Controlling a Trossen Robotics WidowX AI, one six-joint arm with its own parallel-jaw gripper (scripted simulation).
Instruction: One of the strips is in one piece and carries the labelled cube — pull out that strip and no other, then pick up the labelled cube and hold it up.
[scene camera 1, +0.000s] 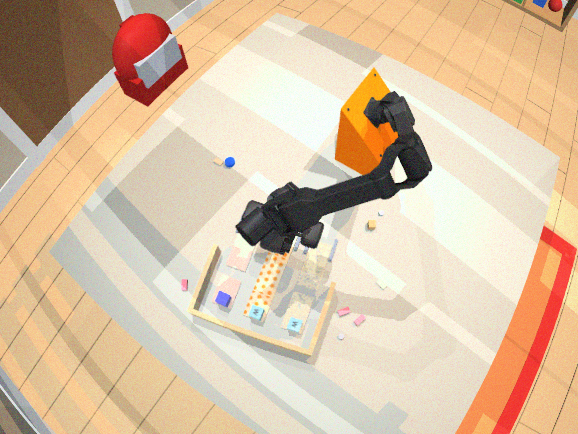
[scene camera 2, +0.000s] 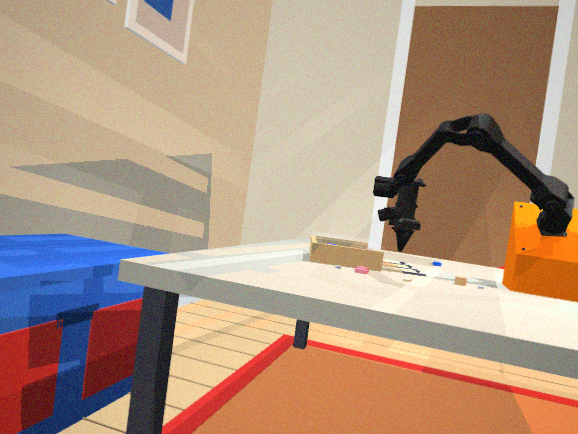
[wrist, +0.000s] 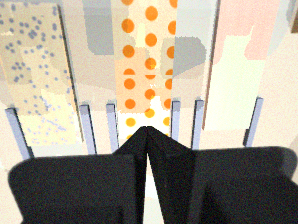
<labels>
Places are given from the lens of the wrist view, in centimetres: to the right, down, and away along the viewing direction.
gripper (wrist: 146, 131): 0, 2, 11
orange-dotted strip (wrist: 143, 45): 0, -6, 13
</labels>
